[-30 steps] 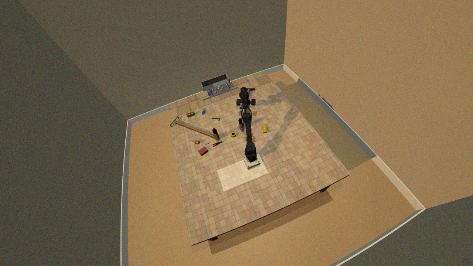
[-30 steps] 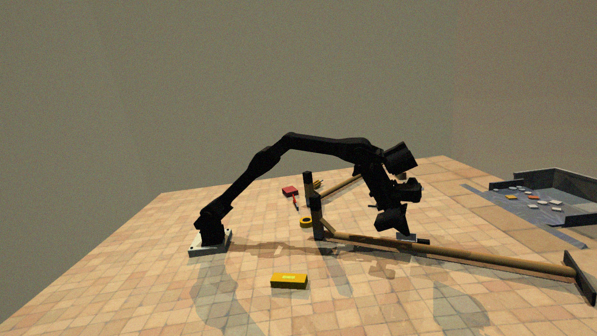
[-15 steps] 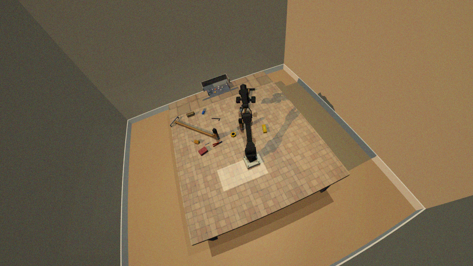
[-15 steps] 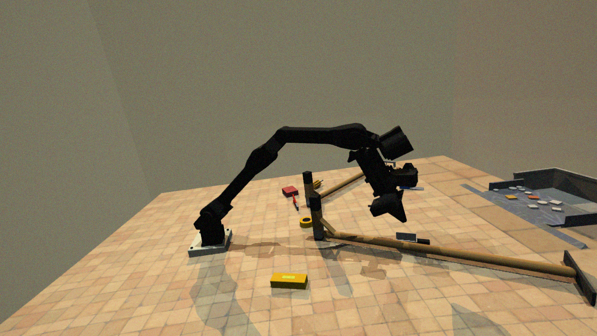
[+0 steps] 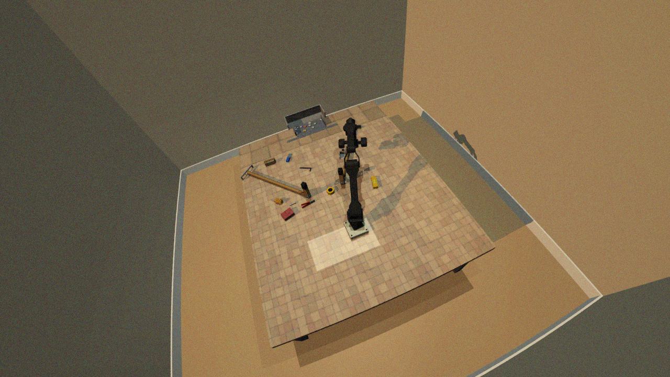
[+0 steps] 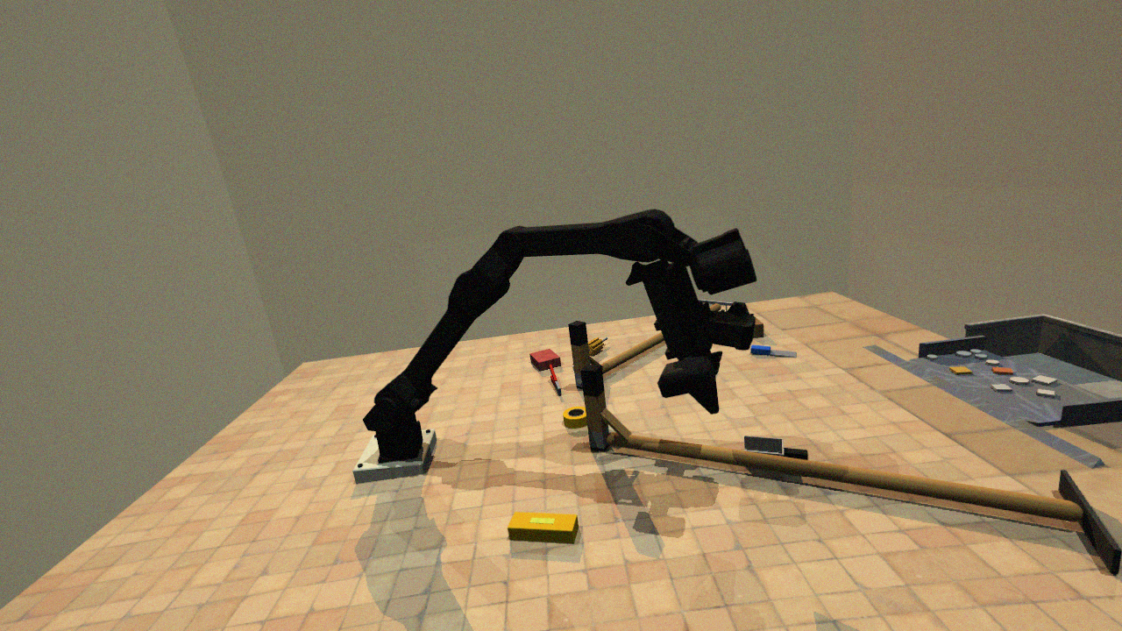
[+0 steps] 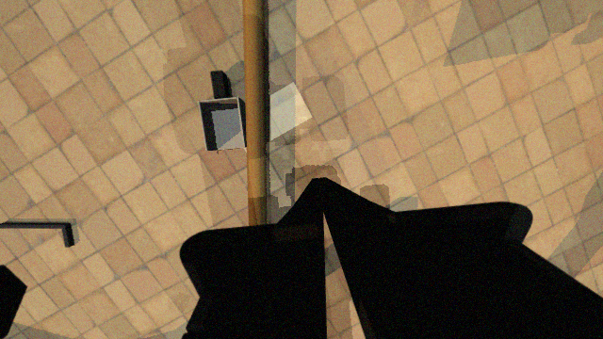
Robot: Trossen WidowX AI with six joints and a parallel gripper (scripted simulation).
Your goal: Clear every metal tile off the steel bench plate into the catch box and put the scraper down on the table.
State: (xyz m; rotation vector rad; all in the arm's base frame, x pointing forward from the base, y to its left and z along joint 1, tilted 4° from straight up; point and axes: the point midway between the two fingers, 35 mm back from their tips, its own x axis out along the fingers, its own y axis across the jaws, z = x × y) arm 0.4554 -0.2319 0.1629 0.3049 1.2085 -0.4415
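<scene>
The small grey box is 11 cm ahead of my gripper tip, 4 cm to the left of it and 12 cm below it. The rest, counted from my gripper tip: yellow tape roll 16 cm behind, 27 cm to the left, 11 cm below; then yellow block 25 cm behind, 1 cm to the right, 11 cm below; then hex key 12 cm ahead, 33 cm to the left, 12 cm below.
</scene>
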